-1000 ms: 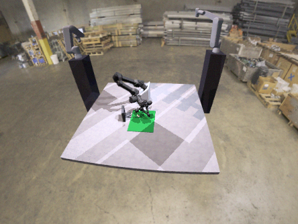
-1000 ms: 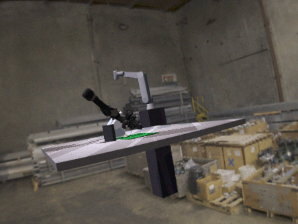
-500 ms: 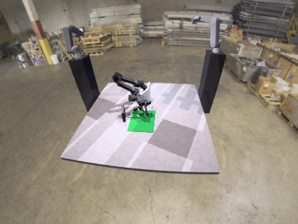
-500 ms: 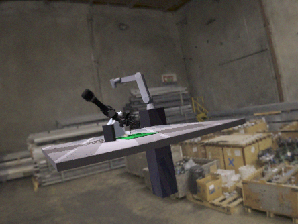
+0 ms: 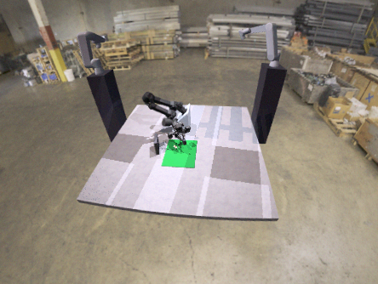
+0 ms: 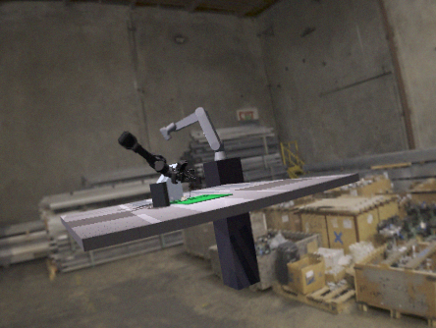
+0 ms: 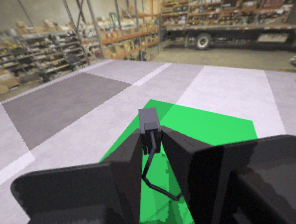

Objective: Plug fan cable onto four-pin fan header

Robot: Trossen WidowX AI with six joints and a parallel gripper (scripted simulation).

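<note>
Right now the green board is 110 mm below my gripper tip, 30 mm to the right of it and 30 mm ahead of it. From my gripper tip the other things lie so: dark grey plug 10 mm below, 10 mm ahead; black fan 210 mm to the right, 40 mm below; white fan header 100 mm below, 80 mm to the right, 30 mm behind.
</note>
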